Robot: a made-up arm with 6 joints. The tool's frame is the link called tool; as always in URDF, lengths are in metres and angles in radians. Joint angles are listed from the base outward. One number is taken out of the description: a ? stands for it. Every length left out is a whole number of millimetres.
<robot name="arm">
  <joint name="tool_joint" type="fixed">
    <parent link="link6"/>
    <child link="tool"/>
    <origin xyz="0.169 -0.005 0" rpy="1.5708 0 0"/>
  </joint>
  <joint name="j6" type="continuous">
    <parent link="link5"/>
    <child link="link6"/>
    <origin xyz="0.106 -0.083 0" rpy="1.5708 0 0"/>
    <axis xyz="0 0 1"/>
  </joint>
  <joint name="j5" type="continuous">
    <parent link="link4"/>
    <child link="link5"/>
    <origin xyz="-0.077 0.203 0" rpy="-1.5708 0 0"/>
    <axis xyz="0 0 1"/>
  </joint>
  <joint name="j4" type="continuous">
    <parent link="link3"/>
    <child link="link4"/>
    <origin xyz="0.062 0.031 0" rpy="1.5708 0 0"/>
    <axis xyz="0 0 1"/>
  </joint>
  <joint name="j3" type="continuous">
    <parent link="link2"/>
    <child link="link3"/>
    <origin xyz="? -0.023 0" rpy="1.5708 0 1.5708"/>
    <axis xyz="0 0 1"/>
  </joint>
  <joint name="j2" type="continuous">
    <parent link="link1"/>
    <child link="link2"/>
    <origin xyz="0.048 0.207 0" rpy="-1.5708 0 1.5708"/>
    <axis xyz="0 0 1"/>
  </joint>
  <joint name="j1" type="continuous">
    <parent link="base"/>
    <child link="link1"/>
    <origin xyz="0.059 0 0.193" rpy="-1.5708 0 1.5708"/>
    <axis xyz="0 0 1"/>
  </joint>
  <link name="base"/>
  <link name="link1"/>
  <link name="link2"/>
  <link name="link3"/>
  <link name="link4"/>
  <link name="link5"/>
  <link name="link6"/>
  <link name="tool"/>
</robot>
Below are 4 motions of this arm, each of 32 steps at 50 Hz.
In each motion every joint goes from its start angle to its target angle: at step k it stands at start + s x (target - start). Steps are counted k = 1, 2, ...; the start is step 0. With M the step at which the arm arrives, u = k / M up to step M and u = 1 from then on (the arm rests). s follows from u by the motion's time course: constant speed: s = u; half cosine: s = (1 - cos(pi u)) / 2; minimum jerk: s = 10 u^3 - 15 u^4 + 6 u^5.
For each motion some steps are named. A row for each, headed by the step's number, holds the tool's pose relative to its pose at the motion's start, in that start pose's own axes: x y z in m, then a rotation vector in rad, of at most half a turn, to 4 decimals.
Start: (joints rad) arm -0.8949 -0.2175 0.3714 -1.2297 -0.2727 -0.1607
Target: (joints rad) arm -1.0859 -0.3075 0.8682 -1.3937 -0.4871 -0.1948
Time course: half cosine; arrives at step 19
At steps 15, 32:
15: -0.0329 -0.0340 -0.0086 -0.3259 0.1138 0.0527
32: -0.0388 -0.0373 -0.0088 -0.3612 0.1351 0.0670

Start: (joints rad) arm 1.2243 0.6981 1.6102 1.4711 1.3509 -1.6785
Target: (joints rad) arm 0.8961 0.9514 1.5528 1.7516 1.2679 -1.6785
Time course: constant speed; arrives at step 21
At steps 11, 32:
11: -0.0568 0.0032 0.0252 0.1956 0.1556 0.2242
32: -0.1039 -0.0015 0.0558 0.3844 0.3010 0.4033

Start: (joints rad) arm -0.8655 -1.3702 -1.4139 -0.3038 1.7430 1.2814
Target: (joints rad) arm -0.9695 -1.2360 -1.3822 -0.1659 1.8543 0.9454
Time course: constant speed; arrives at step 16
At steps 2, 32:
2: -0.0012 -0.0007 0.0127 -0.0021 -0.0568 -0.0092
32: -0.0291 0.0000 0.0999 -0.0139 -0.4607 -0.0616

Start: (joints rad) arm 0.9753 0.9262 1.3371 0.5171 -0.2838 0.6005
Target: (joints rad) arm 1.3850 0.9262 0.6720 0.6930 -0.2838 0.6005
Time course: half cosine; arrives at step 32
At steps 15, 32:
15: -0.0013 -0.0274 -0.0034 -0.4232 0.0514 0.1434
32: -0.0016 -0.1046 0.0128 -0.9612 0.1364 0.2315

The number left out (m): 0.049
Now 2 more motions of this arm.
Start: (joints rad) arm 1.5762 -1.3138 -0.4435 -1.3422 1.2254 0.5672
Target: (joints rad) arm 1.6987 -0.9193 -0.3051 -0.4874 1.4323 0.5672
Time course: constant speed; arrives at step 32
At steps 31, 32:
31: 0.0221 -0.1867 0.1362 -0.3596 -0.1802 -0.4515
32: 0.0206 -0.1922 0.1423 -0.3683 -0.1878 -0.4685

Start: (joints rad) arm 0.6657 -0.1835 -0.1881 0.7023 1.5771 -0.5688
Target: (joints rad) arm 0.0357 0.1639 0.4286 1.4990 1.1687 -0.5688
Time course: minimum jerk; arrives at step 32
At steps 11, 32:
11: -0.0668 0.0111 0.0045 -0.0109 0.1792 0.1275
32: -0.3422 0.0055 0.1184 0.1229 0.9294 0.7749

